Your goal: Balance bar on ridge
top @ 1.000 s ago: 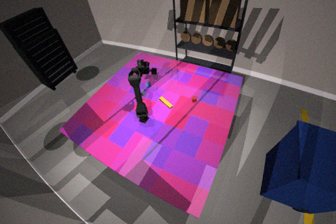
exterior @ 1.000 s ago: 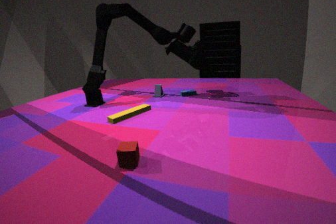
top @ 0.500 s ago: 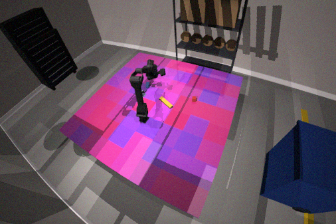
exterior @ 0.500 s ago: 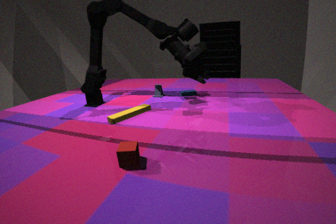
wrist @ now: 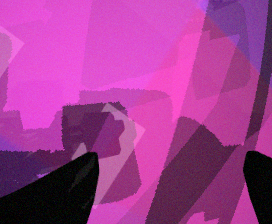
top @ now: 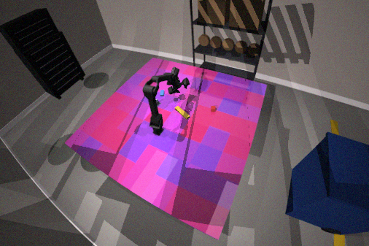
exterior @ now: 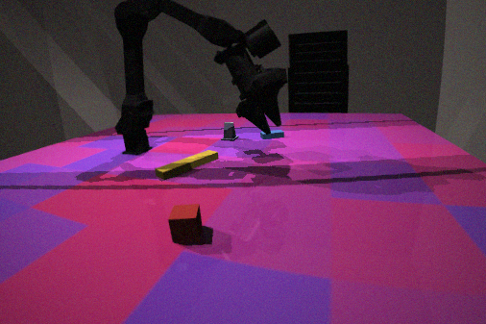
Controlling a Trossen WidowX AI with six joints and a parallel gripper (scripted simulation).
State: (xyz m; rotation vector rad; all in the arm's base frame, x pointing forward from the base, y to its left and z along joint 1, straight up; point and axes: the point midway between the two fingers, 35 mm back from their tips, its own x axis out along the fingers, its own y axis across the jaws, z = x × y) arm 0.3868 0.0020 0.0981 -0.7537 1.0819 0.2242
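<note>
My gripper tip is now 180 mm past the yellow bar, 80 mm to the left of it and 60 mm above it. From my gripper tip the other things lie so: red-orange cube: 50 mm behind, 290 mm to the right, 50 mm below; small blue block: 50 mm behind, 200 mm to the left, 60 mm below.
</note>
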